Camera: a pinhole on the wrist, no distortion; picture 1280 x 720 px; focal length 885.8 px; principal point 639.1 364.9 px. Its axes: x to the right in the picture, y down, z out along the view. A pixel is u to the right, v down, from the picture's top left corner.
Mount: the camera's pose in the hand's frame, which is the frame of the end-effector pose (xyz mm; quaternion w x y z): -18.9 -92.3 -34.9 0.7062 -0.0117 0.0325 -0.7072
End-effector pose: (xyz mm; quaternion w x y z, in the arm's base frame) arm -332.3 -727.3 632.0 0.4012 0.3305 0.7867 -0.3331
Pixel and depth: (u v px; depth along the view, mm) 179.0 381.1 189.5
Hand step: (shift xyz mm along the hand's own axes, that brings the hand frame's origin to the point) -3.4 0.5 156.8
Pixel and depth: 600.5 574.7 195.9
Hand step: 39.7 -89.6 157.9
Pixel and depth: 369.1 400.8 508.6
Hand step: 33.8 47.7 475.7
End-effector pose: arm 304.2 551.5 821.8 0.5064 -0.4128 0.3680 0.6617
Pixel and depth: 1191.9 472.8 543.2
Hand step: 80.3 -447.2 492.9
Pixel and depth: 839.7 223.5 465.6
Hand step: -64.2 -211.4 431.1
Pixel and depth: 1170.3 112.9 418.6
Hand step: -112.2 -355.5 382.8
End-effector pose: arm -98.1 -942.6 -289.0 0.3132 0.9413 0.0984 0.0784
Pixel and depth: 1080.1 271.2 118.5
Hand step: -24.1 -154.8 82.4
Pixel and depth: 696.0 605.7 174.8
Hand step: 39.4 -108.7 136.2
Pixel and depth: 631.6 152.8 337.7
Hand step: -78.5 -99.3 307.1
